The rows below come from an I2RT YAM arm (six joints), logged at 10 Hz.
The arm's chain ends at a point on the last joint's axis. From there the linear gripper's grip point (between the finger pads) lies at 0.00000 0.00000 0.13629 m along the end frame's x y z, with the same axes.
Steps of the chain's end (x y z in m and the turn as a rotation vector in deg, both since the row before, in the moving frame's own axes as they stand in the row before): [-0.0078 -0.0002 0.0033 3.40 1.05 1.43]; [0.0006 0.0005 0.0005 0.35 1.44 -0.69]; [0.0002 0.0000 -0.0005 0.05 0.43 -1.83]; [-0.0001 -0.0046 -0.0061 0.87 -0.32 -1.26]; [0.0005 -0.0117 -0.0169 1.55 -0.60 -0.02]
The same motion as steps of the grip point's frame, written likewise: [-0.0052 -0.0083 0.0030 3.40 1.05 1.43]; [0.0040 -0.0004 0.0005 0.35 1.44 -0.69]; [0.0012 -0.0001 -0.0005 0.05 0.43 -1.83]; [-0.0009 -0.0067 -0.0061 0.87 -0.32 -1.26]; [-0.0009 -0.0154 -0.0170 1.55 -0.60 -0.02]
